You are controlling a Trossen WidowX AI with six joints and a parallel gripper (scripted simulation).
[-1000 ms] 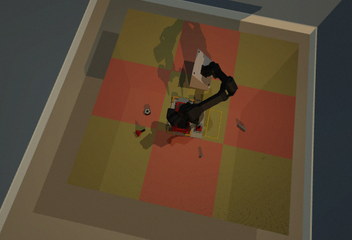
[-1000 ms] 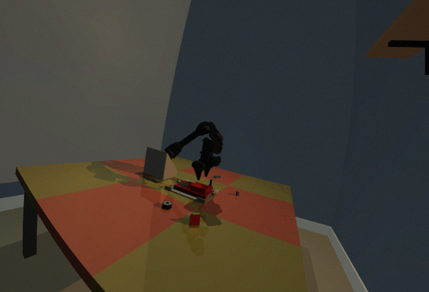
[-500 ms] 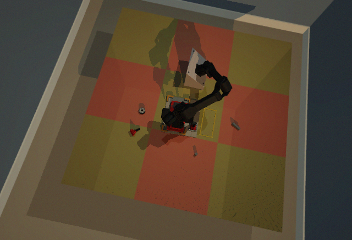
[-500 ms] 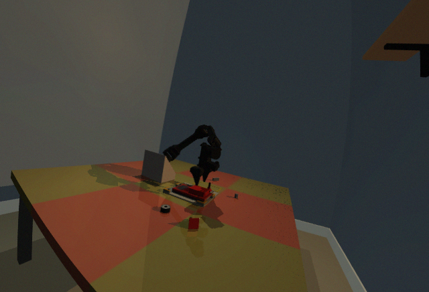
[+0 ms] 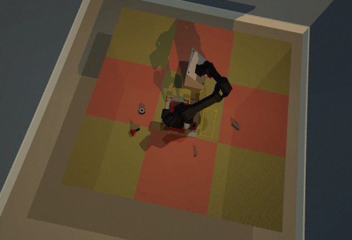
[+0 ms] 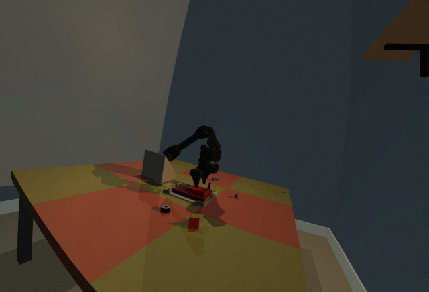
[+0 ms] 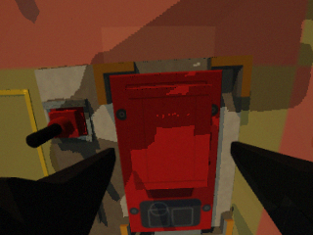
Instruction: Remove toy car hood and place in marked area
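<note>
The hood lies 2 cm below my gripper tip. Round my gripper tip: black wheel: 3 cm behind, 23 cm to the right, 6 cm below.
</note>
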